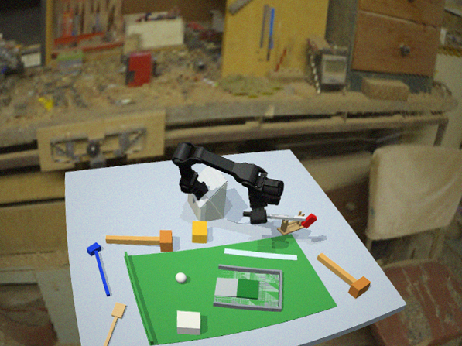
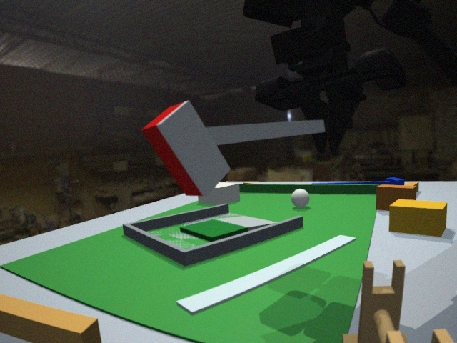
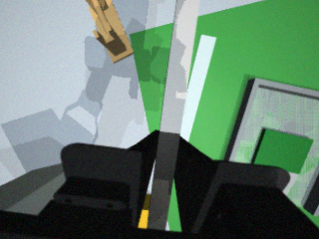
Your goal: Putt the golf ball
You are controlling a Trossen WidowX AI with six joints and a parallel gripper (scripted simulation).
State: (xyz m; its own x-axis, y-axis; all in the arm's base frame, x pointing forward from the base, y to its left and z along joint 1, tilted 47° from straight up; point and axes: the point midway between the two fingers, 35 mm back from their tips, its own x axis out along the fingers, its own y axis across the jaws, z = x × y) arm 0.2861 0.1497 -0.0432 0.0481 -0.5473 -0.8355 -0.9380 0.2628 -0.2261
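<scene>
Right now the red putter is 8 cm to the left of my gripper tip, 3 cm ahead of it and 2 cm above it. The rest, counted from my gripper tip: white strip (14 cm below, 5 cm ahead, 1 cm to the left); then yellow block (20 cm to the right, 13 cm behind, 12 cm below); then small wooden stand (20 cm to the left, 11 cm below, 7 cm behind).
</scene>
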